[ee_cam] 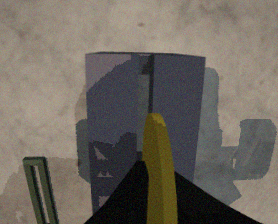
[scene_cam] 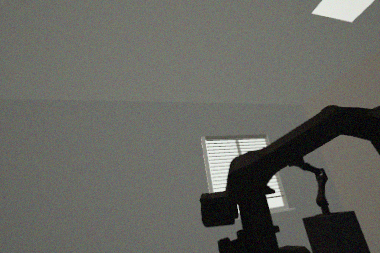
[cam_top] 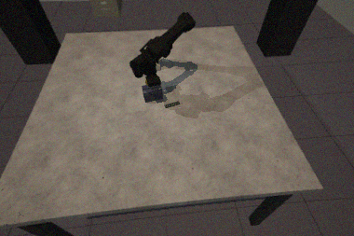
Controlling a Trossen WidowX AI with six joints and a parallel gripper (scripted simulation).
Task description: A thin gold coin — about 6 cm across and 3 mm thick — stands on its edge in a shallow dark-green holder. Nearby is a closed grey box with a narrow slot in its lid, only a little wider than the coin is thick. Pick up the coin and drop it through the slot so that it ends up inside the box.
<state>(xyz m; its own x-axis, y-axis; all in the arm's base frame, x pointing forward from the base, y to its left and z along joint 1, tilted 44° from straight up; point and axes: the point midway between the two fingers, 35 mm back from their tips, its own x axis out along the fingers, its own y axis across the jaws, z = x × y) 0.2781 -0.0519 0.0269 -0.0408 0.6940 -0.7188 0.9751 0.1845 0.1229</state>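
Right now my gripper tip is 20 mm below the gold coin.
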